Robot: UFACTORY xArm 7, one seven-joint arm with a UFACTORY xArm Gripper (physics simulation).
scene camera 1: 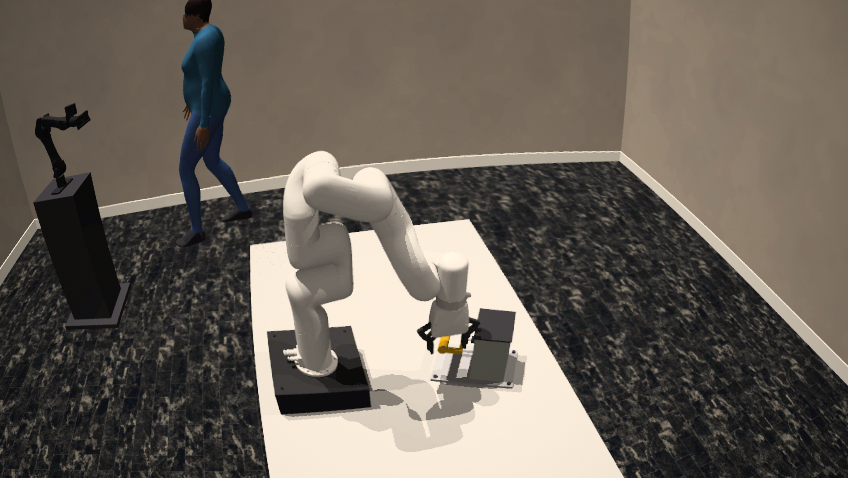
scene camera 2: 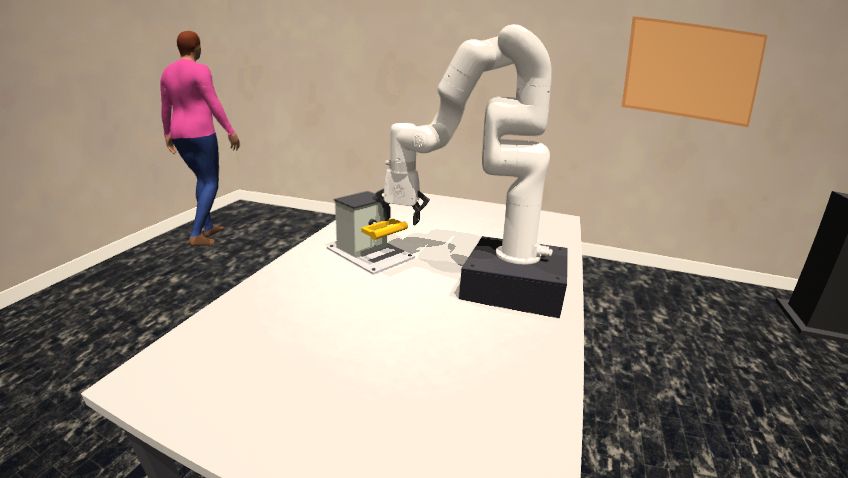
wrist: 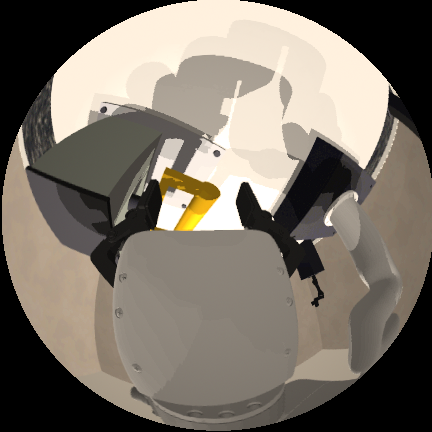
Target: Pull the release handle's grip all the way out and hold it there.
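The release handle's yellow grip [scene camera 1: 450, 350] [scene camera 2: 388, 230] [wrist: 197, 210] is a U-shaped bar in front of a grey-green housing [scene camera 1: 489, 359] [scene camera 2: 350, 228] [wrist: 100, 155] with a dark lid. The housing stands on a light base plate [scene camera 2: 396, 263] [wrist: 207, 149]. My gripper [scene camera 1: 447, 346] [scene camera 2: 401, 219] [wrist: 199, 189] is open and empty, pointing down over the grip. In the wrist view the grip's outer bar lies between the fingers, with one finger on the housing side and the other on the arm's base side. The gripper body hides part of the grip there. The exact fingertip height against the bar is unclear.
The arm's black base block [scene camera 1: 323, 399] [scene camera 2: 510, 292] [wrist: 307, 182] stands on the white table [scene camera 1: 356, 439] [scene camera 2: 332, 356]. The housing is close beside one finger. A person [scene camera 1: 204, 89] [scene camera 2: 188, 100] walks beyond the table in each scene view. A small black arm stands on a pedestal [scene camera 1: 77, 255].
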